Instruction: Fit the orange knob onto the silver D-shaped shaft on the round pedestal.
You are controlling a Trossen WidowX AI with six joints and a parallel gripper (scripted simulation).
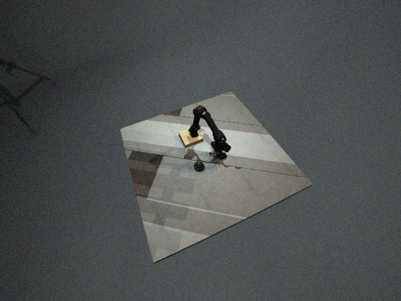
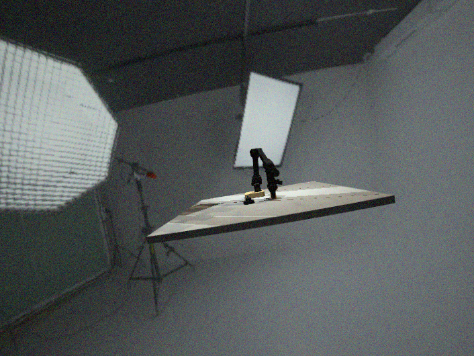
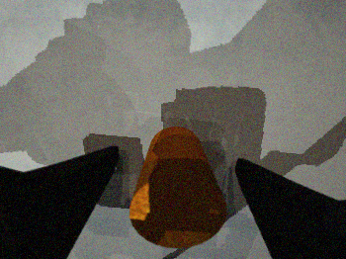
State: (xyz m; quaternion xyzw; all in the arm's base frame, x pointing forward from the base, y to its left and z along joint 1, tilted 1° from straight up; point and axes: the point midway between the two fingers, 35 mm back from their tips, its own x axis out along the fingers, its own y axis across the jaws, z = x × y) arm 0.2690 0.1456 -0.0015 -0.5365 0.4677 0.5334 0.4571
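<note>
The dark round pedestal is 6 cm ahead of my gripper tip, 19 cm to the right of it and 2 cm above it. From my gripper tip the other things lie so: orange knob: 3 cm above.
</note>
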